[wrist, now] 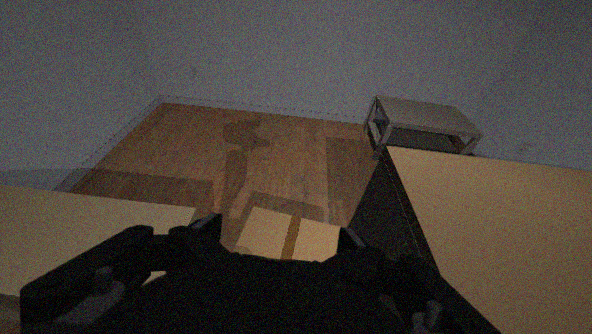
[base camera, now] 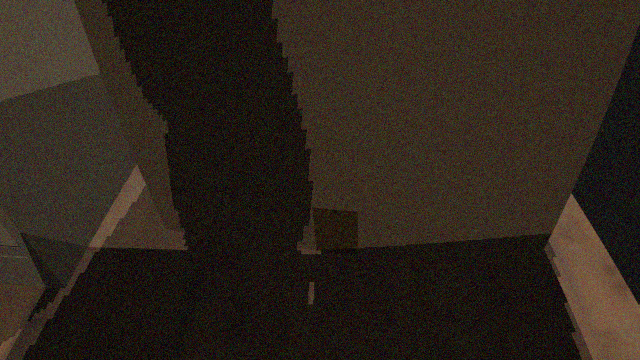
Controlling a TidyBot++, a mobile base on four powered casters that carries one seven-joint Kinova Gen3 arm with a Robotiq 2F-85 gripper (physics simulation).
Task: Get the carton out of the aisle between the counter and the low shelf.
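Frame: origin at the arm's base, x ahead, y left, z up, level; centimetres.
Seen in the pictures: gripper, fingertip midpoint: (wrist: 280, 233).
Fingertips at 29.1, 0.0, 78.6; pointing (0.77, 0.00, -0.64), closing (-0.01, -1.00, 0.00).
A point is followed by its place in that frame, as x, y, z.
The carton (base camera: 440, 130) @[38.6, -8.8, -22.2] (wrist: 265, 230) @[75.8, 7.5, 0.9] is closed, with a brown tape strip over its top. In the base camera its near face fills much of the view, very close, with a dark shadow across it. In the wrist view its top shows between the low shelf (wrist: 100, 215) @[61.8, 66.6, 21.4] at left and the counter (wrist: 500, 215) @[56.3, -58.5, 51.4] at right; its lower part is hidden behind the gripper. My gripper (wrist: 280, 233) @[29.1, 0.0, 78.6] is open and empty, its fingertips apart in front of the carton top in the picture. How far above the carton it is, I cannot tell.
In the wrist view, wooden floor (wrist: 280, 160) @[174.2, 8.2, -39.7] stretches beyond the carton to a grey wall (wrist: 280, 50) @[260.3, 21.4, 32.5]. A small grey table (wrist: 430, 112) @[219.8, -133.5, 5.4] stands past the counter's far end at the back right. The counter's dark side (wrist: 385, 205) @[66.1, -32.9, 39.4] borders the aisle.
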